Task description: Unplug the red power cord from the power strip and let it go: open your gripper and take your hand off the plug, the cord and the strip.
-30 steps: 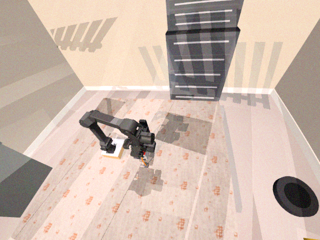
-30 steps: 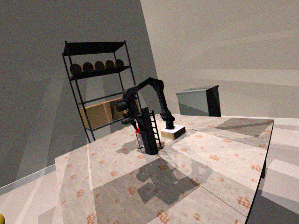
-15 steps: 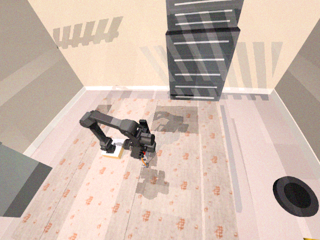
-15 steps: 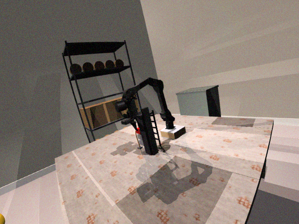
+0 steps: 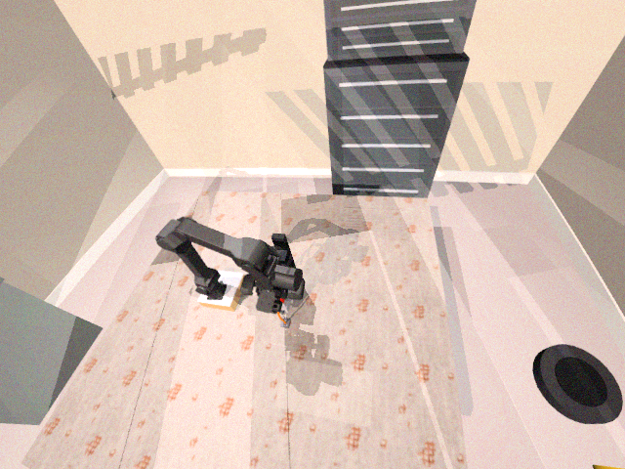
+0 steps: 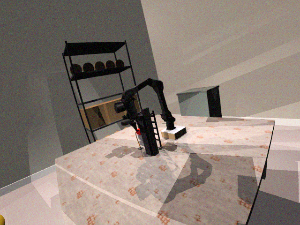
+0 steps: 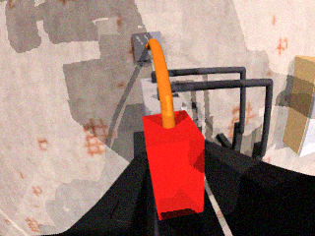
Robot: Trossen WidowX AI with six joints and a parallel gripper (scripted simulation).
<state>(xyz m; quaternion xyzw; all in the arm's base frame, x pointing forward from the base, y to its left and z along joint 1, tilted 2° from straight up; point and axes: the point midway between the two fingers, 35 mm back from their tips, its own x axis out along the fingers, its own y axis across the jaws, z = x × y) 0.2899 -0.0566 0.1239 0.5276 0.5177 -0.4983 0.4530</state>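
The red plug is 30 mm to the left of my gripper tip.
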